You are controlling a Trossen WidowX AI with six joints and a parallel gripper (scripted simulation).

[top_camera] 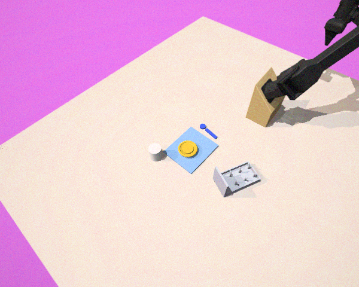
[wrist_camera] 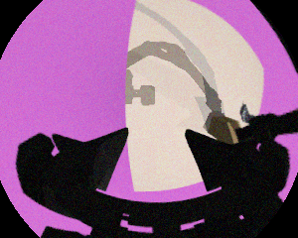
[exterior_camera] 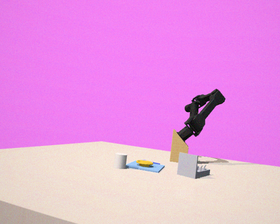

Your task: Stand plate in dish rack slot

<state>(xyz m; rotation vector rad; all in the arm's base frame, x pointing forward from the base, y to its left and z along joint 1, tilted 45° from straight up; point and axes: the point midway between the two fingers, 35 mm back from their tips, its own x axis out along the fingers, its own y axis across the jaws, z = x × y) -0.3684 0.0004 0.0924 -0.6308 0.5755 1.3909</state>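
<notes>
Right now the yellow plate is 670 mm ahead of my gripper tip, 180 mm to the right of it and 140 mm below it. From my gripper tip the other things lie so: light blue mat: 660 mm ahead, 180 mm to the right, 150 mm below; grey dish rack: 660 mm ahead, 10 mm to the left, 130 mm below; blue spoon: 560 mm ahead, 190 mm to the right, 150 mm below.
</notes>
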